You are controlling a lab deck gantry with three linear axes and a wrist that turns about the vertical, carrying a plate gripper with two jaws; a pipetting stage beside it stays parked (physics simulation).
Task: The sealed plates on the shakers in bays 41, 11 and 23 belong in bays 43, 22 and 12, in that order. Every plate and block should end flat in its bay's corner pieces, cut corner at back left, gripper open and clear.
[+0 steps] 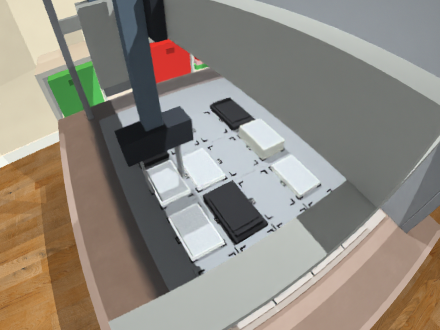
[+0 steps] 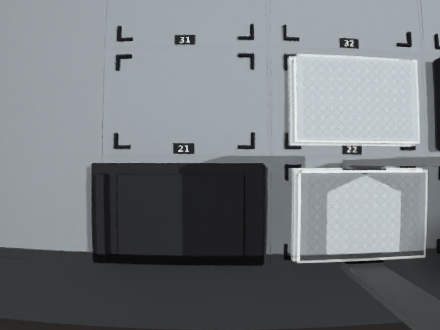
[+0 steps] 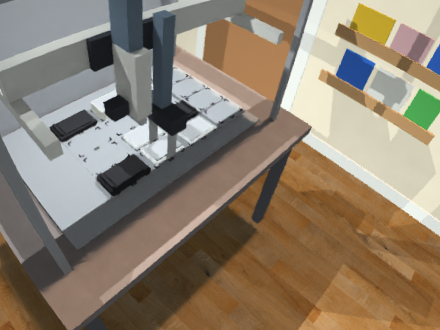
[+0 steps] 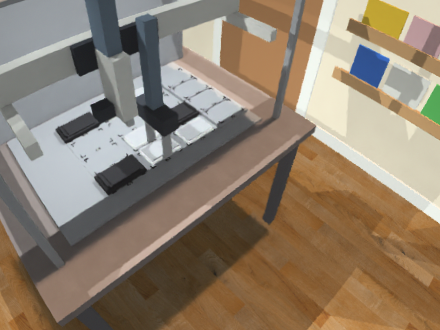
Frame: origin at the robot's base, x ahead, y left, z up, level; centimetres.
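Seen in the pictures: gripper, fingertip midpoint: [image 1: 166, 181] [image 2: 360, 214] [image 3: 162, 148] [image 4: 159, 149]; robot's base, link origin: [image 2: 119, 254] [image 3: 117, 194] [image 4: 113, 193].
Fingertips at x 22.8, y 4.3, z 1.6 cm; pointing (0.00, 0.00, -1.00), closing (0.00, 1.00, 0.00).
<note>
Pixels of each thing's middle, then the offset from my fingertips to it.
- white sealed plate, body centre: [image 2: 361, 214] [image 1: 166, 181] [image 3: 162, 148] [image 4: 159, 148] dx +0.1, dy +0.0, dz +0.0 cm
- flat white plate, body centre: [image 1: 295, 175] dx +16.4, dy +32.1, dz -0.9 cm
- bay 11, body centre: [image 2: 176, 214] [image 3: 123, 173] [image 4: 120, 172] dx -16.8, dy +0.1, dz +0.0 cm
- bay 23, body centre: [image 1: 234, 209] [image 3: 176, 113] [image 4: 177, 114] dx +16.8, dy +10.8, dz +0.0 cm
- bay 41, body centre: [image 1: 231, 112] [image 3: 73, 124] [image 4: 77, 126] dx -16.8, dy +32.2, dz +0.0 cm
- tall cream block, body centre: [image 1: 261, 137] [image 3: 109, 104] dx +0.0, dy +32.1, dz +0.5 cm
My gripper [image 1: 166, 182] [image 2: 364, 215] [image 3: 162, 146] [image 4: 159, 145] is shut on a white sealed plate [image 1: 172, 184] [image 2: 312, 215] [image 3: 157, 152] [image 4: 152, 152]. The jaws touch its back and front edges in bay 12; it looks level and slightly above the corner pieces. Another sealed plate [image 1: 202, 167] [image 2: 357, 100] [image 3: 136, 138] sits in bay 22. A flat white plate [image 1: 295, 175] lies in bay 43. The shakers of bay 11 [image 2: 150, 215] [image 3: 123, 174] [image 4: 120, 173], bay 23 [image 1: 235, 210] and bay 41 [image 1: 231, 112] [image 3: 74, 125] [image 4: 77, 126] carry no plate. The cut corners cannot be made out.
A white plate [image 1: 196, 232] [image 3: 197, 129] [image 4: 195, 130] lies in bay 13, right of the held plate. A tall cream block [image 1: 261, 137] stands in bay 42. The grey pipetting stage [image 1: 102, 55] [image 3: 132, 82] [image 4: 117, 87] hangs near the gripper's column.
</note>
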